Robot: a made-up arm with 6 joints.
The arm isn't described. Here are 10 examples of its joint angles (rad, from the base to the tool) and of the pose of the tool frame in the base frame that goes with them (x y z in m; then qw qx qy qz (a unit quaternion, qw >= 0)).
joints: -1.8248 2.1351 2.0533 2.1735 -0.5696 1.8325
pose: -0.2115 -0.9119 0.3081 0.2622 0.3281 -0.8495 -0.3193
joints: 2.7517 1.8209 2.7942 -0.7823 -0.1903 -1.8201
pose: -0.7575 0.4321 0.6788 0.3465 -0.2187 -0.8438 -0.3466
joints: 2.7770 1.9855 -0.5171 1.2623 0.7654 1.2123
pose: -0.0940 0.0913 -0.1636 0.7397 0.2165 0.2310 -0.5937
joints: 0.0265 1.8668 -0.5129 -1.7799 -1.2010 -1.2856
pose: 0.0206 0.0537 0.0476 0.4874 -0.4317 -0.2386 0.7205
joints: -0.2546 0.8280 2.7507 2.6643 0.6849 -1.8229
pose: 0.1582 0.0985 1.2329 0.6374 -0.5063 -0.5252 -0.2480
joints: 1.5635 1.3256 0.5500 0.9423 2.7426 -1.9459
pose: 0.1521 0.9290 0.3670 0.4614 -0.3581 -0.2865 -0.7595
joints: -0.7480 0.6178 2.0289 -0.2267 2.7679 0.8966
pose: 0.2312 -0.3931 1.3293 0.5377 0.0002 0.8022 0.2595
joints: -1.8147 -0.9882 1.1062 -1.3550 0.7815 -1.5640
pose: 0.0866 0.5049 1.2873 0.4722 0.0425 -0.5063 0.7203
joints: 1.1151 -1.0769 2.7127 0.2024 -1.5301 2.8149
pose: -0.1832 -0.8068 0.4707 0.6073 -0.2903 -0.2990 -0.6764
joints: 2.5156 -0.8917 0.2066 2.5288 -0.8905 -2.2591
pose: 0.1906 -0.2812 1.3438 0.4820 0.7156 -0.1797 0.4725
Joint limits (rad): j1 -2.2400..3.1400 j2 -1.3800..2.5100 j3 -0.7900..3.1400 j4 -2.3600..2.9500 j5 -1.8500..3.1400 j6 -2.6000..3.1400
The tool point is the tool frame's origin. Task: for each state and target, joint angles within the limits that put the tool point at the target. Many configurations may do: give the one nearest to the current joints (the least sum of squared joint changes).
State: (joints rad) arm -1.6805 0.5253 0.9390 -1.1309 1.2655 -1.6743
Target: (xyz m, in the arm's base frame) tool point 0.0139 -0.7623 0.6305
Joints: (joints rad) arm -1.4724 0.5973 0.3612 -1.2462 1.3077 -1.6480
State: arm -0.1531 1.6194 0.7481 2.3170 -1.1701 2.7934
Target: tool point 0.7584 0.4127 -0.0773
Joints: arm 0.4674 2.0082 0.9755 2.2764 -0.8033 2.9626
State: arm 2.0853 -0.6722 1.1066 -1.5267 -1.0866 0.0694
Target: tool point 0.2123 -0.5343 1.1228
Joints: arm 2.0151 -1.3800 0.5139 -1.5862 -1.3178 0.3754
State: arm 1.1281 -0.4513 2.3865 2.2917 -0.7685 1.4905
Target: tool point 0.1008 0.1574 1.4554
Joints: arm 0.9639 0.4088 1.7457 2.2239 -0.7309 1.4506
